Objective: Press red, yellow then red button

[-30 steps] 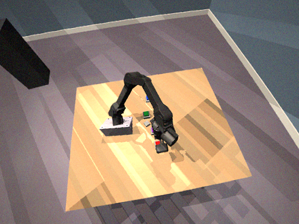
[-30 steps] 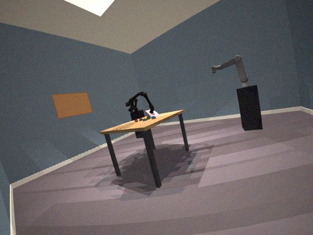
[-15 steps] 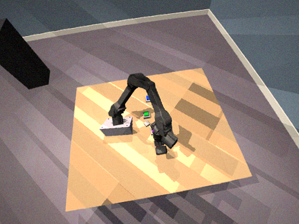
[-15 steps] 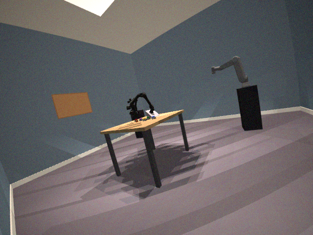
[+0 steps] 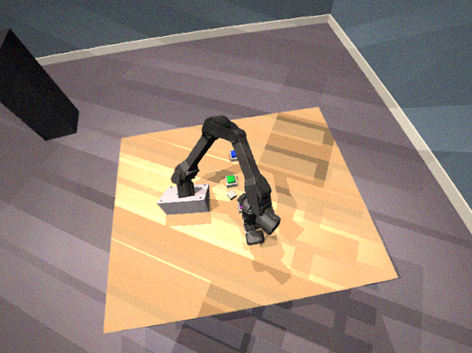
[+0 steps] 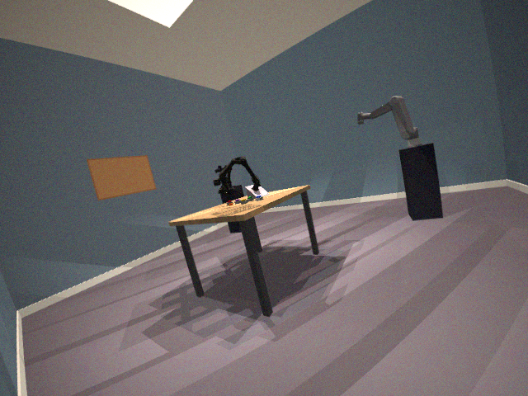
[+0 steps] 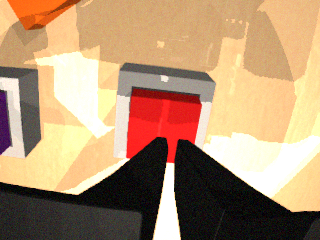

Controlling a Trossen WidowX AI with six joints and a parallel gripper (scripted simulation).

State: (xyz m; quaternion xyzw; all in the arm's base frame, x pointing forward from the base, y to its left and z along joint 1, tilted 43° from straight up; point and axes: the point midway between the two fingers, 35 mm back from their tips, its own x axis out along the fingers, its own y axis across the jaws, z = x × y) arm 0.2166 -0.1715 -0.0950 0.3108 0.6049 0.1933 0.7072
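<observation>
My gripper tip is 2 cm above the red button. From my gripper tip the other things lie so: purple button 10 cm to the left, 2 cm below; grey block 3 cm behind, 17 cm to the left, 5 cm below; orange block 7 cm ahead, 7 cm to the left, 5 cm below.
</observation>
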